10 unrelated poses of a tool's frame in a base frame.
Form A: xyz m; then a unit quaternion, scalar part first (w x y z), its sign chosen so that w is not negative.
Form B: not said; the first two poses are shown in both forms.
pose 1, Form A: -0.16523, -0.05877, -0.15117, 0.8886, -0.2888, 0.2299, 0.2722
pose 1, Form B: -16.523, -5.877, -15.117, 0.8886, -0.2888, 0.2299, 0.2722
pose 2, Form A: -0.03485, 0.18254, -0.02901, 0.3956, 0.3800, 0.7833, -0.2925
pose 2, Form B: -3.485, 18.254, -2.901, 0.3956, 0.3800, 0.7833, -0.2925
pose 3, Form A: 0.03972, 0.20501, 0.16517, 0.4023, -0.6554, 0.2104, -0.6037
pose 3, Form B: 3.972, 20.501, 16.517, 0.4023, -0.6554, 0.2104, -0.6037
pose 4, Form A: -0.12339, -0.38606, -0.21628, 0.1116, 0.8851, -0.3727, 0.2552
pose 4, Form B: -12.339, -38.606, -21.628, 0.1116, 0.8851, -0.3727, 0.2552
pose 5, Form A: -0.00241, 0.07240, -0.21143, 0.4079, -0.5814, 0.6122, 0.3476
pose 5, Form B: -0.241, 7.240, -21.143, 0.4079, -0.5814, 0.6122, 0.3476
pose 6, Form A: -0.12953, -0.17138, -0.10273, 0.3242, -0.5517, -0.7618, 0.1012
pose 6, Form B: -12.953, -17.138, -10.273, 0.3242, -0.5517, -0.7618, 0.1012
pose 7, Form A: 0.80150, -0.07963, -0.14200, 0.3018, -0.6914, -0.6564, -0.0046
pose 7, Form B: 80.150, -7.963, -14.200, 0.3018, -0.6914, -0.6564, -0.0046
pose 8, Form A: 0.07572, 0.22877, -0.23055, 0.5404, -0.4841, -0.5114, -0.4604
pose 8, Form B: 7.572, 22.877, -23.055, 0.5404, -0.4841, -0.5114, -0.4604
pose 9, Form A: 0.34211, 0.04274, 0.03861, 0.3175, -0.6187, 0.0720, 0.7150
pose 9, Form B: 34.211, 4.274, 3.861, 0.3175, -0.6187, 0.0720, 0.7150
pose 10, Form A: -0.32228, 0.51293, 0.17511, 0.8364, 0.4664, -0.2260, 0.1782
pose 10, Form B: -32.228, 51.293, 17.511, 0.8364, 0.4664, -0.2260, 0.1782
